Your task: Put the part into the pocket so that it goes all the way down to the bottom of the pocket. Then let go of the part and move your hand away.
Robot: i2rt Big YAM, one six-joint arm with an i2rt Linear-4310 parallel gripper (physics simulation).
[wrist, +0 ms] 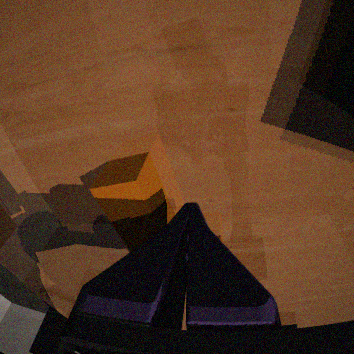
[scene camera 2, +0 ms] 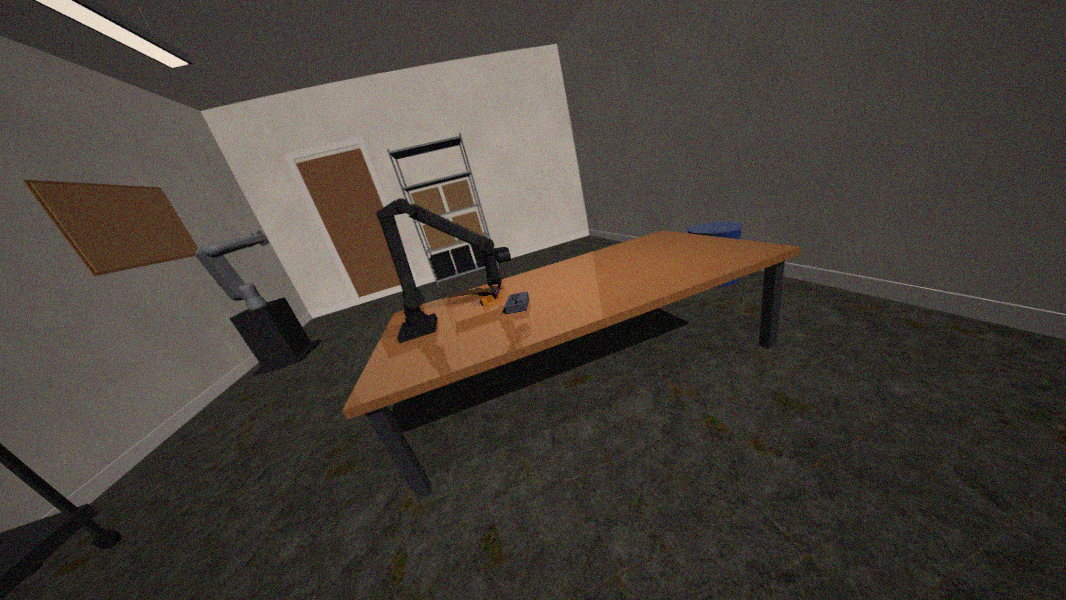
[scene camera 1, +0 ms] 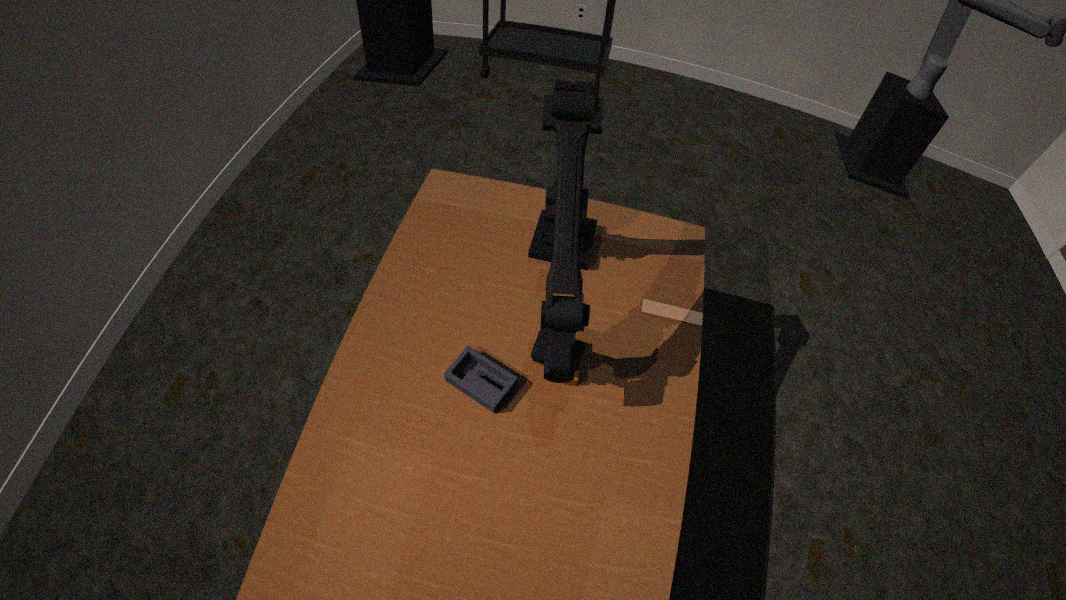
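Seen in the pictures: gripper, between the fingertips: (wrist: 191,210) (scene camera 2: 497,294); arm's base, origin of its link: (scene camera 2: 418,324).
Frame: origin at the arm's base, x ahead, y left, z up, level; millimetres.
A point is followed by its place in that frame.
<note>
The orange part (scene camera 1: 572,381) @[x 409, y 112, z -6 mm] (scene camera 2: 488,301) @[x 336, y 82, z -24 mm] (wrist: 151,176) @[x 400, y 92, z -18 mm] lies on the table beside the pocket block, outside the pocket. In the wrist view it is partly in shadow and partly hidden behind the fingers. The grey pocket block (scene camera 1: 472,390) @[x 498, y -94, z 8 mm] (scene camera 2: 516,305) @[x 443, y -155, z 3 mm] sits flat on the table, with an empty recess in its top. My gripper (scene camera 2: 496,289) @[x 388, y 68, z 0 mm] (wrist: 191,210) @[x 388, y 68, z 0 mm] is shut with its two fingertips together and nothing between them. It is low over the table, right by the part. In scene camera 1 the wrist hides the fingertips and most of the part.
The wooden table (scene camera 1: 447,506) @[x 759, y -72, z -28 mm] (scene camera 2: 634,275) @[x 1002, y -169, z -28 mm] carries the arm's base (scene camera 2: 417,326) @[x 9, y -57, z 12 mm] at one end. In scene camera 1 the pocket block is left of the wrist, and the table's right edge lies beyond the arm's shadow. A wire shelf and another arm on a pedestal stand away from the table.
</note>
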